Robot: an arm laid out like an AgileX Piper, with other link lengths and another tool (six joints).
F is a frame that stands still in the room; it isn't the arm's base.
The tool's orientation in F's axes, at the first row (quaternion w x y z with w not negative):
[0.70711, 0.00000, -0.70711, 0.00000]
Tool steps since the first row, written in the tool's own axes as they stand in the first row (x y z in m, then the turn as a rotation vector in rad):
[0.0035, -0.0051, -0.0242, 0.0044, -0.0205, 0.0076]
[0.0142, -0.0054, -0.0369, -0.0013, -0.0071, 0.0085]
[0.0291, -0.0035, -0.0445, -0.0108, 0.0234, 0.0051]
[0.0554, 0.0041, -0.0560, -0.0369, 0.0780, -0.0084]
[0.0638, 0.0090, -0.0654, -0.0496, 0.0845, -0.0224]
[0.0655, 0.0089, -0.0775, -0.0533, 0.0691, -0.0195]
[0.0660, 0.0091, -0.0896, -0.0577, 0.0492, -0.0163]
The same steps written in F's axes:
[0.0242, -0.0051, 0.0035, -0.0076, -0.0205, 0.0044]
[0.0369, -0.0054, 0.0142, -0.0085, -0.0071, -0.0013]
[0.0445, -0.0035, 0.0291, -0.0051, 0.0234, -0.0108]
[0.0560, 0.0041, 0.0554, 0.0084, 0.0780, -0.0369]
[0.0654, 0.0090, 0.0638, 0.0224, 0.0845, -0.0496]
[0.0775, 0.0089, 0.0655, 0.0195, 0.0691, -0.0533]
[0.0896, 0.0091, 0.0660, 0.0163, 0.0492, -0.0577]

